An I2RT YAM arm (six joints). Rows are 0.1 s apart.
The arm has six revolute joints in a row. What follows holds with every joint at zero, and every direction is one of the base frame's.
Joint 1 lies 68.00 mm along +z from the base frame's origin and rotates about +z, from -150.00 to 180.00 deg.
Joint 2 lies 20.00 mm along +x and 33.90 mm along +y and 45.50 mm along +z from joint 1 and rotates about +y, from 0.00 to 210.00 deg.
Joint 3 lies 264.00 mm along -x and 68.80 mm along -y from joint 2 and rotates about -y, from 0.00 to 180.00 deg.
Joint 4 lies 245.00 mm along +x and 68.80 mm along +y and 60.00 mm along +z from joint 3 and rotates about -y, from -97.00 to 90.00 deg.
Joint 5 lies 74.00 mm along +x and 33.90 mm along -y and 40.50 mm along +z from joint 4 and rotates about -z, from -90.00 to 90.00 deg.
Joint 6 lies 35.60 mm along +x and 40.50 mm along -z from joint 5 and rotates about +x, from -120.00 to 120.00 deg.
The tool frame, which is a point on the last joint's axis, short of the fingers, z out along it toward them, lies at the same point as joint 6; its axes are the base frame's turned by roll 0.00, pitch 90.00 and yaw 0.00 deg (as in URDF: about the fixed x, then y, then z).
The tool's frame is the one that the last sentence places.
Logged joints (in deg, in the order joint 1, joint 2, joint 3, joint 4, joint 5, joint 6), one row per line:
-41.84, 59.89, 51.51, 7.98, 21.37, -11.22
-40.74, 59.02, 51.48, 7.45, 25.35, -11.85
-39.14, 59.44, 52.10, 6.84, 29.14, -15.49
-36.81, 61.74, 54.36, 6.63, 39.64, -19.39
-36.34, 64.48, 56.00, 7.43, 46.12, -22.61
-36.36, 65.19, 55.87, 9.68, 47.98, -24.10
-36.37, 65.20, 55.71, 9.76, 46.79, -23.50
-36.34, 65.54, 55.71, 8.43, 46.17, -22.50
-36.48, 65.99, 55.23, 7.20, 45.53, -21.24
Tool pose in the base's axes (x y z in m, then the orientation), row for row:
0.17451, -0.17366, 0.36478, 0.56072, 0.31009, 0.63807, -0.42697
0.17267, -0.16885, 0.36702, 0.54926, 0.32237, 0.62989, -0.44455
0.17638, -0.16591, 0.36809, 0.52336, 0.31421, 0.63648, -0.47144
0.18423, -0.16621, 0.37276, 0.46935, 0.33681, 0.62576, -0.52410
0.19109, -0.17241, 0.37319, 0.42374, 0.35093, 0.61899, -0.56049
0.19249, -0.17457, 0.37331, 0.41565, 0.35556, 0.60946, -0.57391
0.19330, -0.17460, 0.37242, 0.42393, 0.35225, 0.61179, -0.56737
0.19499, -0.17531, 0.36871, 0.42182, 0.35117, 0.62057, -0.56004
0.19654, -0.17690, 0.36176, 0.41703, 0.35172, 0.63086, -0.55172
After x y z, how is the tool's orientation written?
As a quaternion, w x y z.
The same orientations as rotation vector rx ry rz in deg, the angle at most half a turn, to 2 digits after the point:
41.87, 86.15, -57.65
43.73, 85.45, -60.31
43.10, 87.31, -64.67
47.30, 87.89, -73.61
50.31, 88.74, -80.35
51.16, 87.70, -82.58
50.50, 87.70, -81.33
50.39, 89.05, -80.36
50.58, 90.72, -79.34

